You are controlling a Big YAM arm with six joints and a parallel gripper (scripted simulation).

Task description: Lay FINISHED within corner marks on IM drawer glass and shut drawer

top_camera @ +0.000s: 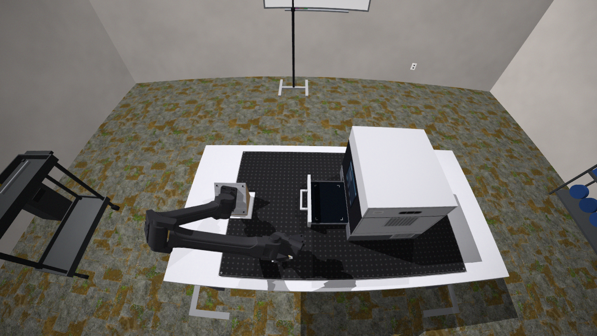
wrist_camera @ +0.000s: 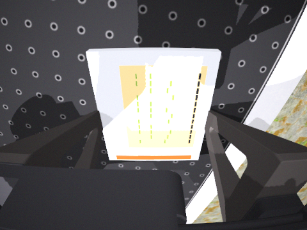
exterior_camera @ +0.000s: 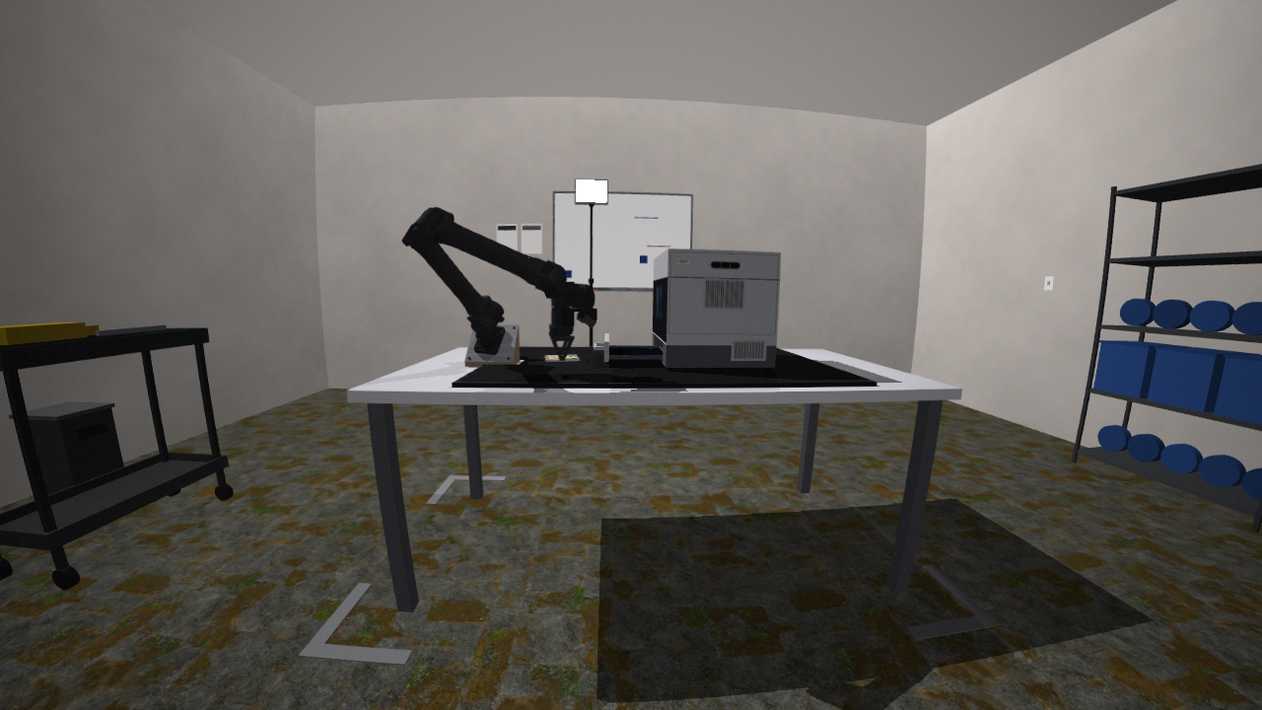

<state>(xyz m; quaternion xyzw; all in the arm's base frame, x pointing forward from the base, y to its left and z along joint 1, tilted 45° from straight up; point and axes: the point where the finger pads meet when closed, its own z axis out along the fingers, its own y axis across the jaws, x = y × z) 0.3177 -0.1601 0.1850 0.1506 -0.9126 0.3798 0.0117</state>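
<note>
My gripper is now 30 cm to the right of the imager drawer, 22 cm short of it and 2 cm above it. The rest, counted from my hand: finished cassette (1 cm below, 1 cm behind).
</note>
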